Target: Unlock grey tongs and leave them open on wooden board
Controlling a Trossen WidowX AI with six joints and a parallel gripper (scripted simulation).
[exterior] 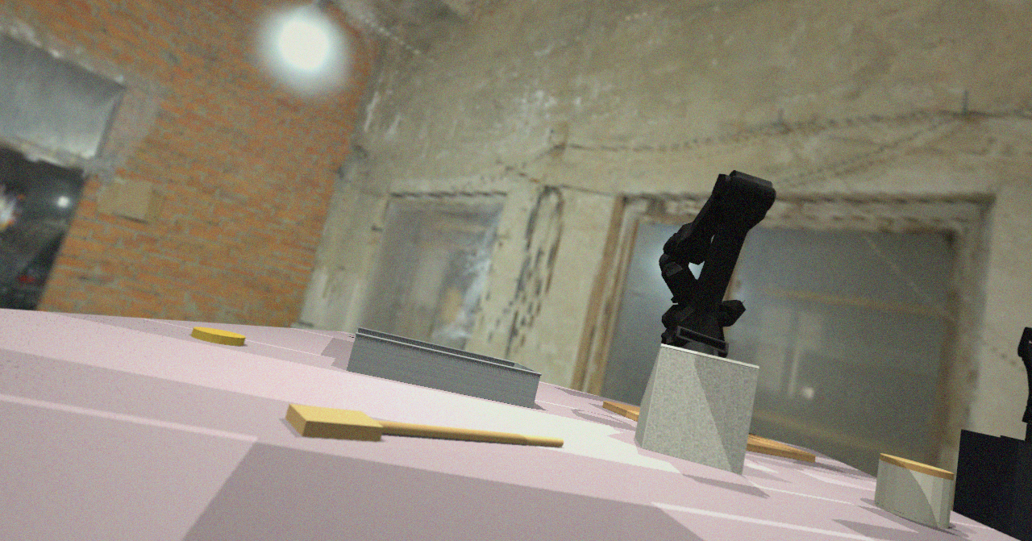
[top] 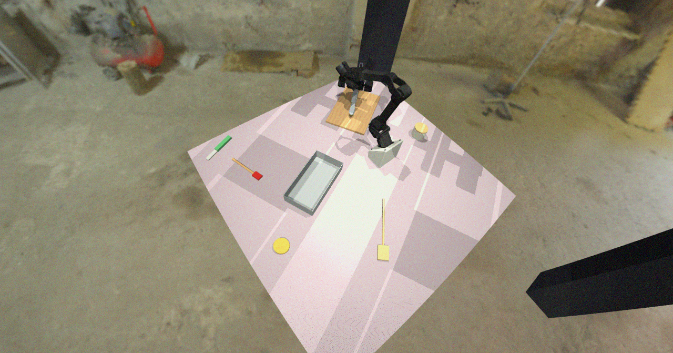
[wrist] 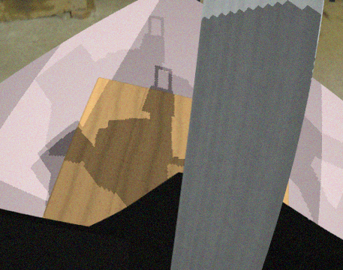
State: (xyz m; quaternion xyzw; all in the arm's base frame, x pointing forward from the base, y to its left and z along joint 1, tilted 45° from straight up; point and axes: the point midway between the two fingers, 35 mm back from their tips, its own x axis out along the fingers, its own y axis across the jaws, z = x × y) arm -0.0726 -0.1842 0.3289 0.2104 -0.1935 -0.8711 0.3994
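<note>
My gripper tip is now 1 cm to the right of the wooden board and 18 cm above it. Also, from my gripper tip: yellow disc 78 cm ahead, 52 cm to the left, 18 cm below; then grey roasting tin 49 cm ahead, 33 cm to the left, 16 cm below; then cream pot 21 cm behind, 37 cm to the left, 15 cm below.
</note>
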